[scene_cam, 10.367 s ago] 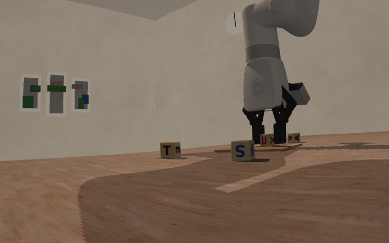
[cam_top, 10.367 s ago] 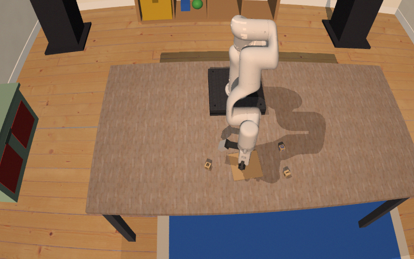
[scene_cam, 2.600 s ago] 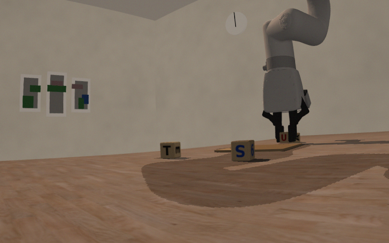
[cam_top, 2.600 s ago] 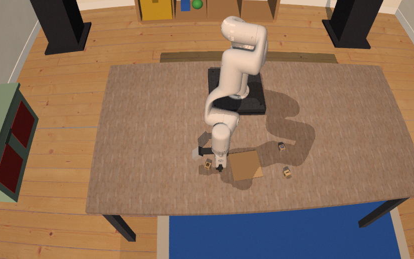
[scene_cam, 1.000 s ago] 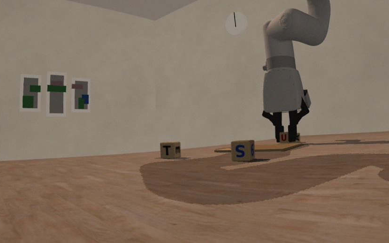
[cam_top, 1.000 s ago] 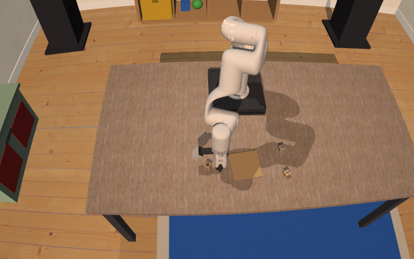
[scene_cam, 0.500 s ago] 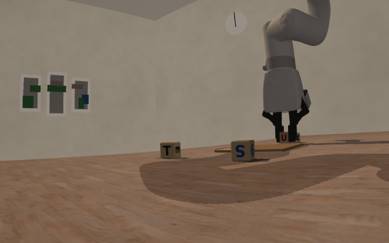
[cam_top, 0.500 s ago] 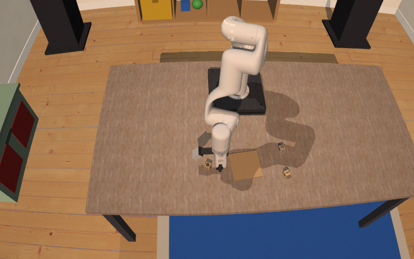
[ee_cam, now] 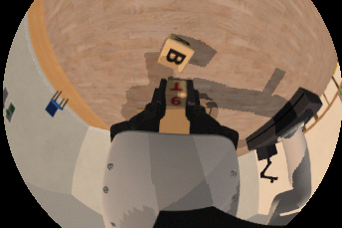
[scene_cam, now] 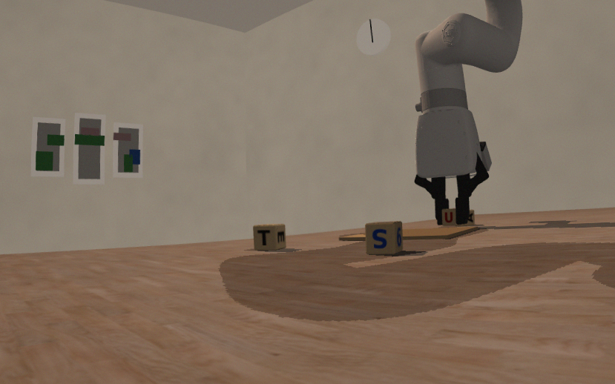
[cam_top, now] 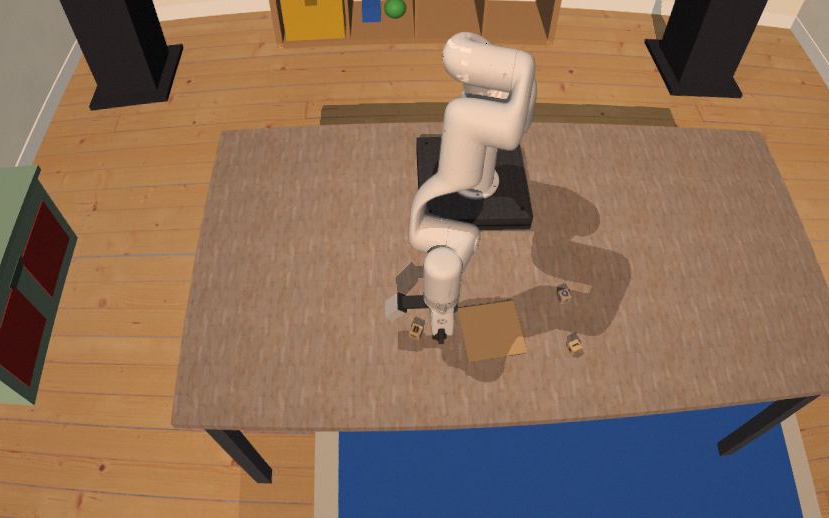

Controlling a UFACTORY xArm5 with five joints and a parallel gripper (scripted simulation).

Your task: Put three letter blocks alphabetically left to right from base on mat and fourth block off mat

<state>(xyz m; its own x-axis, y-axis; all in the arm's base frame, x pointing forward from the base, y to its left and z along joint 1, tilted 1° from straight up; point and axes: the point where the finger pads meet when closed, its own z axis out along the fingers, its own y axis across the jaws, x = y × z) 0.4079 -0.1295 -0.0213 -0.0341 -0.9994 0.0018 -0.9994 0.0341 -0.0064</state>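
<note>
Right now the letter block is 10 mm below my hand. The rest, counted from my hand: tan mat (120 mm to the left, 20 mm below).
</note>
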